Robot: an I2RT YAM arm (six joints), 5 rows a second.
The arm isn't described. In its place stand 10 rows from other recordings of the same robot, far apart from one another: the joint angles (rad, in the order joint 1, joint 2, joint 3, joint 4, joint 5, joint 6), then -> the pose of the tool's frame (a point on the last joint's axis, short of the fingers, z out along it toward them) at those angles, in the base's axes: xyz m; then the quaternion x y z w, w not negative.
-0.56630 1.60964 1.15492 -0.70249 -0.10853 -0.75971 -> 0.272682 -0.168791 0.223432 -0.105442 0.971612 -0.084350 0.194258
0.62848 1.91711 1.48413 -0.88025 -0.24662 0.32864 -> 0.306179 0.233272 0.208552 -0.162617 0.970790 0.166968 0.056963
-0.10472 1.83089 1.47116 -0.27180 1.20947 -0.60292 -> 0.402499 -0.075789 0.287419 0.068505 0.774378 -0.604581 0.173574
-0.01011 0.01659 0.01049 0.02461 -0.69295 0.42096 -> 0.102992 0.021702 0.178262 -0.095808 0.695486 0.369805 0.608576
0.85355 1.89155 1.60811 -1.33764 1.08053 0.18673 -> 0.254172 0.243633 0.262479 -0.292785 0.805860 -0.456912 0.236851
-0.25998 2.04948 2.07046 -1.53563 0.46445 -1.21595 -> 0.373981 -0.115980 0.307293 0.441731 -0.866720 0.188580 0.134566
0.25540 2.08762 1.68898 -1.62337 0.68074 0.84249 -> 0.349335 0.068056 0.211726 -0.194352 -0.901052 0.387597 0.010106
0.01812 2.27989 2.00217 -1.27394 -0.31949 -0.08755 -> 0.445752 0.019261 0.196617 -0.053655 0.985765 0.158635 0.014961
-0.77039 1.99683 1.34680 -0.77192 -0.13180 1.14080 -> 0.273563 -0.258953 0.145308 0.809803 0.578275 0.078209 0.060831
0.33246 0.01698 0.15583 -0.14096 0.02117 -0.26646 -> 0.094737 0.031914 0.211084 -0.201664 0.678518 0.015816 0.706183
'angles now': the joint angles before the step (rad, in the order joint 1, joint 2, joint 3, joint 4, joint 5, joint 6). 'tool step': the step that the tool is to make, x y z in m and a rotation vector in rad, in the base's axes. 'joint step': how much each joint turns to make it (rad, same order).
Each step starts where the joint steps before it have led.
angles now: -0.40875 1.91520 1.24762 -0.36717 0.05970 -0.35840
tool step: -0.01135 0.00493 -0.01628 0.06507 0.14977 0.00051
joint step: 0.00000 0.02632 -0.00001 -0.13695 -0.00039 -0.00038
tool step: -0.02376 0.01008 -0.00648 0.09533 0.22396 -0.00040
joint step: -0.00039 -0.00037 0.00002 -0.24377 0.00154 -0.00038
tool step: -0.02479 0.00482 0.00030 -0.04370 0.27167 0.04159
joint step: -0.00075 -0.00001 0.00000 -0.22623 0.14724 -0.04501
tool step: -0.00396 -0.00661 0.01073 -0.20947 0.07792 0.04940
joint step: -0.00001 -0.02594 0.00037 -0.00418 0.22660 -0.03167
